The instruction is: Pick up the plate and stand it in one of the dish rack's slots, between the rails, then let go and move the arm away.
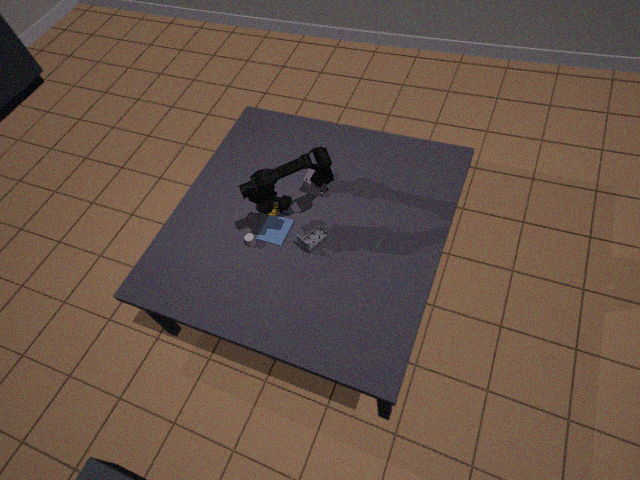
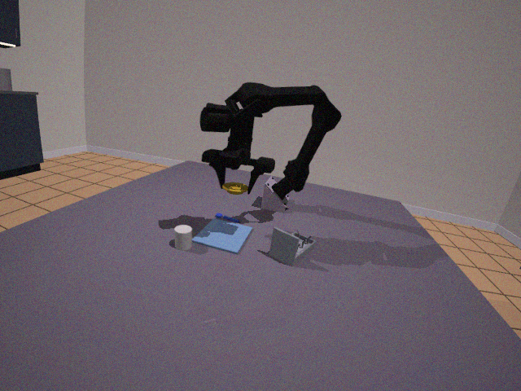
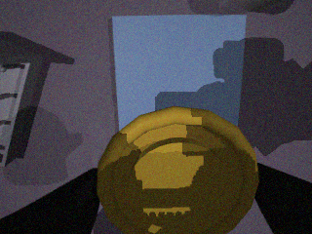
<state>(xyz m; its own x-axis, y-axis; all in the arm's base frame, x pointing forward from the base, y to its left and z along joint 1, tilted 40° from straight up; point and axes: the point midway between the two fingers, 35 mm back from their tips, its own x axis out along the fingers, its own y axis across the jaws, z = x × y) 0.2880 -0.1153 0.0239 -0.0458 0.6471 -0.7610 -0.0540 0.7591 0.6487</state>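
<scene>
Now: the grey dish rack 10 mm ahead of my gripper tip, 190 mm to the left of it and 110 mm below it. Also, from my gripper tip: white cup: 120 mm ahead, 80 mm to the right, 110 mm below; light blue mat: 20 mm ahead, 10 mm to the right, 130 mm below; yellow plate: 10 mm above.
</scene>
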